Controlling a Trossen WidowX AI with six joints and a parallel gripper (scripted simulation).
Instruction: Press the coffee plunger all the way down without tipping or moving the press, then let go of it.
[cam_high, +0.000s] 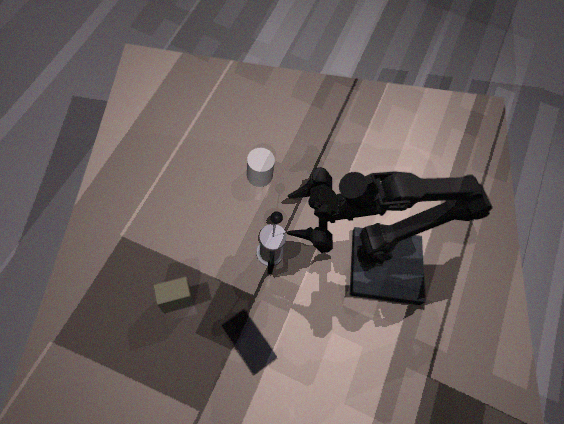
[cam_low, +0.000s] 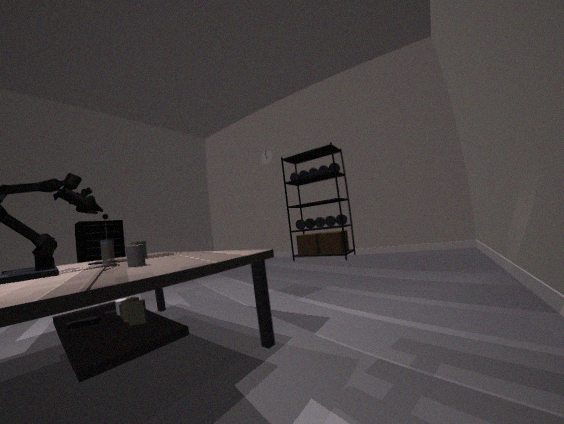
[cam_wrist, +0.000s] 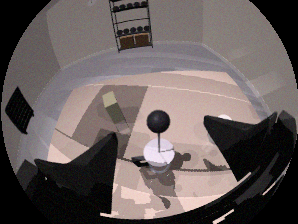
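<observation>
The coffee press is 3 cm ahead of my gripper tip, 1 cm to the left of it and 16 cm below it. Also, from my gripper tip: white cylinder (4 cm ahead, 26 cm to the right, 24 cm below).
</observation>
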